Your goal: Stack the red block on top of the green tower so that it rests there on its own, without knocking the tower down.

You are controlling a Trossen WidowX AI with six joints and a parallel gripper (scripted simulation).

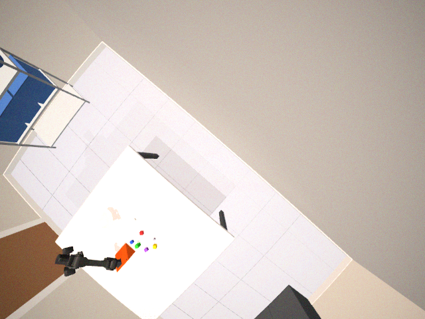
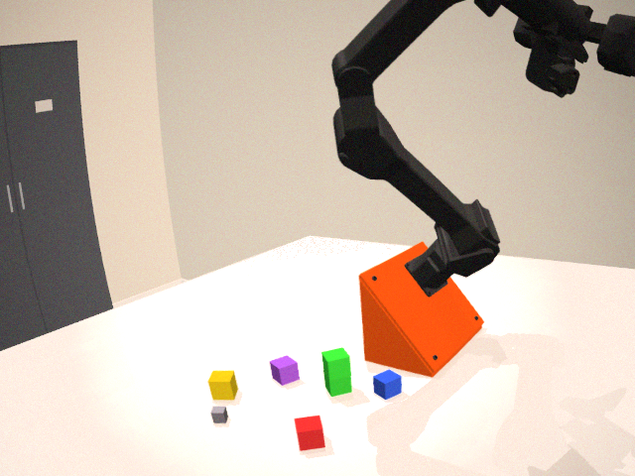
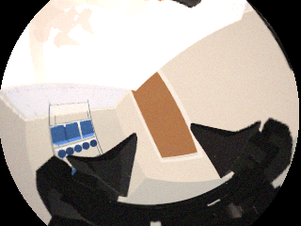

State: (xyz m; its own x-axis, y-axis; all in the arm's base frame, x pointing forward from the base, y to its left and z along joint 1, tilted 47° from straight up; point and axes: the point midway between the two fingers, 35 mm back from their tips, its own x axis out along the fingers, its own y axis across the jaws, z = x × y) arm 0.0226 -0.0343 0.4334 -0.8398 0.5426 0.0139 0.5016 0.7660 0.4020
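Right now my gripper tip is 33 cm short of the red block, 27 cm to the left of it and 40 cm above it. From my gripper tip the other things lie so: blue block (19 cm ahead, 26 cm to the right, 40 cm below); purple cube (23 cm ahead, 41 cm to the right, 40 cm below); small grey block (36 cm ahead, 40 cm to the right, 40 cm below).
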